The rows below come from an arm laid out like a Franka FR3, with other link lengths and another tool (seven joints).
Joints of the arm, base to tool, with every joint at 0 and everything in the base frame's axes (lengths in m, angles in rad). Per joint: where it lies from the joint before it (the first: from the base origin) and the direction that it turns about. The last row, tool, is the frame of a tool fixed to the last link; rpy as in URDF.
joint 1: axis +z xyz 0 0 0.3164
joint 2: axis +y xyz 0 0 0
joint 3: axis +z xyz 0 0 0.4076
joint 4: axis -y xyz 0.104 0 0
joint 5: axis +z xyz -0.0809 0 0.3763
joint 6: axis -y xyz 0 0 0
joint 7: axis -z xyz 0.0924 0 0
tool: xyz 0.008 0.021 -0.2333 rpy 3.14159 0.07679 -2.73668
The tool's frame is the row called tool.
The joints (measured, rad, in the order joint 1, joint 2, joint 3, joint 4, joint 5, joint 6, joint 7), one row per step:
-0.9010 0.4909 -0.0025 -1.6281 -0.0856 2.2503 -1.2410
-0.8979 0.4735 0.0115 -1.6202 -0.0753 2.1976 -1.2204
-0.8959 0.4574 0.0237 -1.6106 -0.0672 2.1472 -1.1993
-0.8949 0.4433 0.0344 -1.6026 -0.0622 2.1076 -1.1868
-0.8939 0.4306 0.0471 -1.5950 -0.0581 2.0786 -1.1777
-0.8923 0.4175 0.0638 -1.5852 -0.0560 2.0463 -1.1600
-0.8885 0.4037 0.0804 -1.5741 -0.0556 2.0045 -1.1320
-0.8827 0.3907 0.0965 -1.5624 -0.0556 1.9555 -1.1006
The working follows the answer.
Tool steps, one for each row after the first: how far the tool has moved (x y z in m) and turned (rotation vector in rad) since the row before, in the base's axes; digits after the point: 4 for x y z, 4 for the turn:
0.0049 0.0144 0.0114 0.0300 0.0041 -0.0137
0.0034 0.0125 0.0117 0.0261 0.0053 -0.0148
0.0025 0.0100 0.0105 0.0183 0.0044 -0.0060
0.0046 0.0094 0.0104 0.0116 -0.0009 0.0004
0.0064 0.0114 0.0115 0.0119 -0.0004 -0.0029
0.0058 0.0138 0.0118 0.0158 0.0063 -0.0104
0.0050 0.0158 0.0110 0.0200 0.0128 -0.0120

Tool pose at each row, in the base's axes (x y z in m, rotation vector in rad; rounded; the steps above come from the unrounded poses):
0.4676 -0.5887 0.2777 -1.2011 2.8529 -0.1806
0.4725 -0.5743 0.2891 -1.1782 2.8573 -0.1355
0.4759 -0.5618 0.3008 -1.1547 2.8638 -0.0956
0.4784 -0.5518 0.3113 -1.1446 2.8659 -0.0670
0.4830 -0.5425 0.3217 -1.1427 2.8614 -0.0508
0.4894 -0.5310 0.3332 -1.1364 2.8591 -0.0341
0.4952 -0.5172 0.3450 -1.1208 2.8655 -0.0084
0.5002 -0.5015 0.3560 -1.1042 2.8769 0.0268

